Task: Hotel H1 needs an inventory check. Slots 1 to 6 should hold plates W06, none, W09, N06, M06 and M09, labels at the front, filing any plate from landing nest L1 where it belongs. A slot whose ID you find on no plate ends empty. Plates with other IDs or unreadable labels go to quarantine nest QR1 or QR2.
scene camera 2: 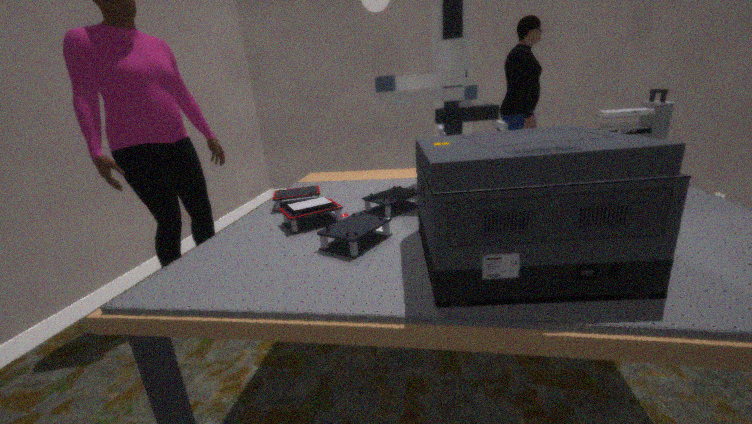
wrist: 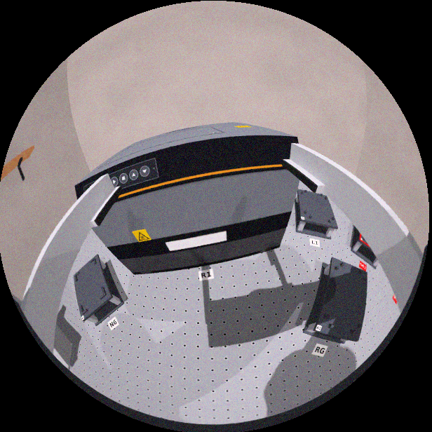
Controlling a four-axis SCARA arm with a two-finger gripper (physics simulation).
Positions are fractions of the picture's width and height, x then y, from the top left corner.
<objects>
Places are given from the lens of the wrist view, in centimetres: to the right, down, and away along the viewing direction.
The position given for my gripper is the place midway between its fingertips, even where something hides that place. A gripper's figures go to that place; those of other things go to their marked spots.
my gripper (wrist: 0.45, 0.37): -1, -4, 10
grey instrument (wrist: 0.50, 0.47): 0, -2, 20
</objects>
